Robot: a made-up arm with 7 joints.
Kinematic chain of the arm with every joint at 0, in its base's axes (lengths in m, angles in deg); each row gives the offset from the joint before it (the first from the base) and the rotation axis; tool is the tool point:
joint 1: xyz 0 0 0.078 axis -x
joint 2: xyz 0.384 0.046 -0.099 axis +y
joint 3: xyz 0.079 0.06 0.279 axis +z
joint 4: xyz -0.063 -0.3 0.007 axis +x
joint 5: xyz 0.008 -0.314 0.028 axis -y
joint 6: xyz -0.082 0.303 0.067 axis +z
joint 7: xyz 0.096 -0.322 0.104 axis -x
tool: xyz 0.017 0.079 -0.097
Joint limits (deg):
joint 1: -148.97..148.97
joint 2: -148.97..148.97
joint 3: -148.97..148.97
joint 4: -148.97..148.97
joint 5: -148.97..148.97
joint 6: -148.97..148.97
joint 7: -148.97..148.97
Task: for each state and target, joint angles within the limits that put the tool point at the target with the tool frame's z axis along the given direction. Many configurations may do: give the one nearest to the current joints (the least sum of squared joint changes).
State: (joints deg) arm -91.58 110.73 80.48 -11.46 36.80 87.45 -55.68
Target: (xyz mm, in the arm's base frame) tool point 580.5 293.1 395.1 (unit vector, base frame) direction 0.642 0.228 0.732
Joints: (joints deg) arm -131.26 129.92 36.54 -9.63 -8.24 123.05 -11.81
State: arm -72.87 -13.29 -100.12 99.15 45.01 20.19 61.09
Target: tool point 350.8 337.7 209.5 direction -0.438 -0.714 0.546
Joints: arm -62.65 3.06 -113.47 122.47 49.16 -0.36 93.41
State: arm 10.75 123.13 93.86 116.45 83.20 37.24 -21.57
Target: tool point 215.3 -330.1 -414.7 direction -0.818 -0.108 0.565
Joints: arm 31.16 122.81 111.31 140.65 94.73 48.06 -70.59
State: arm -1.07 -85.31 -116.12 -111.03 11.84 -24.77 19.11
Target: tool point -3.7 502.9 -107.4 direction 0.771 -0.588 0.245
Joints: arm 31.65 -76.40 -106.81 -140.53 8.30 -67.06 47.78
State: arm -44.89 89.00 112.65 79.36 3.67 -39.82 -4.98
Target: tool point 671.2 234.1 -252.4 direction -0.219 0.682 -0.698
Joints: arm -45.55 62.10 121.33 132.62 18.31 -66.43 -6.64
